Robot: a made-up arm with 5 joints.
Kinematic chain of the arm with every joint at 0, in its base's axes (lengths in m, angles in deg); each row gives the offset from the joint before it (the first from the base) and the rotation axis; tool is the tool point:
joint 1: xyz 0 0 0.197 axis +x
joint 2: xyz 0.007 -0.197 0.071 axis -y
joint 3: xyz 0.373 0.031 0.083 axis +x
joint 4: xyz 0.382 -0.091 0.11 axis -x
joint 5: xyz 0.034 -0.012 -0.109 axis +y
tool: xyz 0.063 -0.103 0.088
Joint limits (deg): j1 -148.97..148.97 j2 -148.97..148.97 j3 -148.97..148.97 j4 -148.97..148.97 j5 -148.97..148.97
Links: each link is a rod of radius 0.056 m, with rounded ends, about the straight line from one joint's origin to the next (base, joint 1, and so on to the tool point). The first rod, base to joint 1, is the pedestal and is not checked.
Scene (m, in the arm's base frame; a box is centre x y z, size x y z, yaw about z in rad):
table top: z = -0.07
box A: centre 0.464 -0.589 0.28 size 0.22 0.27 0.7 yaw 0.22
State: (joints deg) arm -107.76 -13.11 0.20 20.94 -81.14
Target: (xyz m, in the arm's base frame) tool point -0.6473 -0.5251 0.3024
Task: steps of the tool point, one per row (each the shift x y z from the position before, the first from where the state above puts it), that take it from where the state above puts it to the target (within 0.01 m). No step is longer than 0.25 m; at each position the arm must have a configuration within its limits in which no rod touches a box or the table.
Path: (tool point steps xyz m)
1: -0.0213 -0.1555 0.0660
2: -0.0718 -0.1340 0.0817
3: -0.1171 -0.1002 0.0873
4: -0.1542 -0.0581 0.0813
5: -0.1799 -0.0122 0.0628
6: -0.1930 0.0327 0.0328
7: -0.1916 0.0721 -0.0065
8: -0.0814 -0.1542 -0.0649
9: -0.0814 -0.1233 -0.0979
10: -0.0806 -0.0851 -0.1189
11: -0.0783 -0.0443 -0.1258
12: -0.0743 -0.0056 -0.1189
13: -0.0685 0.0261 -0.0998

